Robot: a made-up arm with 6 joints.
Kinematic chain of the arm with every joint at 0, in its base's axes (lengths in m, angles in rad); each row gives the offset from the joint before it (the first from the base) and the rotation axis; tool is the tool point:
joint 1: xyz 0 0 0.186 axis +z
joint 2: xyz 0 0.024 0 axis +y
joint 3: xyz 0 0 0.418 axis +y
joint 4: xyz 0 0 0.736 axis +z
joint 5: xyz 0 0 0 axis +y
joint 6: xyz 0 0 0.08 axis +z
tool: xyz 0 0 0
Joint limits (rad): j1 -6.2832..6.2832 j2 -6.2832..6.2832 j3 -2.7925..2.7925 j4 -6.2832..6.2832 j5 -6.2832..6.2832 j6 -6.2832..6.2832
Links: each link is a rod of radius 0.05 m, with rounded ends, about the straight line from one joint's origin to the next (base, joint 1, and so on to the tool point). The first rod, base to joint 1, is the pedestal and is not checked.
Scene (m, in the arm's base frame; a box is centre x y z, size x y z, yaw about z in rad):
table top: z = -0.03
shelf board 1: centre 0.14 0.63 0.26 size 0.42 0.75 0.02 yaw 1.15
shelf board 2: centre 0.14 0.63 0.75 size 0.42 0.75 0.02 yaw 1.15
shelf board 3: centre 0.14 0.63 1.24 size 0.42 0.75 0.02 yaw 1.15
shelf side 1: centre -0.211 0.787 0.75 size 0.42 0.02 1 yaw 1.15
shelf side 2: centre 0.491 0.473 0.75 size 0.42 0.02 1 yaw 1.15
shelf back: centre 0.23 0.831 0.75 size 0.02 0.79 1 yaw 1.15
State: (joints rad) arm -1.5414 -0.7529 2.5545 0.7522 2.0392 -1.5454
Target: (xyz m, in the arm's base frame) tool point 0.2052 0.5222 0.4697
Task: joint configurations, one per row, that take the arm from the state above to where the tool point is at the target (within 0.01 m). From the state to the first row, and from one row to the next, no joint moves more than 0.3 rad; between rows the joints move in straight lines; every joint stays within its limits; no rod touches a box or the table.
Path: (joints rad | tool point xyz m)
1: -1.2625 -0.8155 2.5560 0.7697 2.0600 -1.5454 | 0.1836 -0.3356 0.3046
2: -0.9835 -0.8782 2.5576 0.7872 2.0807 -1.5454 | 0.2639 -0.2638 0.3284
3: -0.7046 -0.9408 2.5591 0.8047 2.1015 -1.5454 | 0.3180 -0.1736 0.3515
4: -0.4257 -1.0034 2.5606 0.8222 2.1222 -1.5454 | 0.3421 -0.0740 0.3737
5: -0.1467 -1.0661 2.5622 0.8397 2.1430 -1.5454 | 0.3355 0.0253 0.3950
6: 0.1322 -1.1287 2.5637 0.8572 2.1637 -1.5454 | 0.3005 0.1148 0.4154
7: 0.4111 -1.1913 2.5653 0.8747 2.1845 -1.5454 | 0.2422 0.1865 0.4346
8: 0.6901 -1.2539 2.5668 0.8922 2.2052 -1.5454 | 0.1679 0.2348 0.4528
9: 0.9690 -1.3166 2.5683 0.9097 2.2260 -1.5454 | 0.0863 0.2564 0.4697
10: 0.9858 -1.0838 2.4369 0.9324 2.1211 -1.5454 | 0.1095 0.3079 0.4919
11: 1.0026 -0.8510 2.3054 0.9552 2.0162 -1.5454 | 0.1385 0.3711 0.5016
12: 1.0194 -0.6182 2.1740 0.9779 1.9113 -1.5454 | 0.1712 0.4436 0.4951
13: 1.0362 -0.3854 2.0425 1.0007 1.8065 -1.5454 | 0.2052 0.5222 0.4697

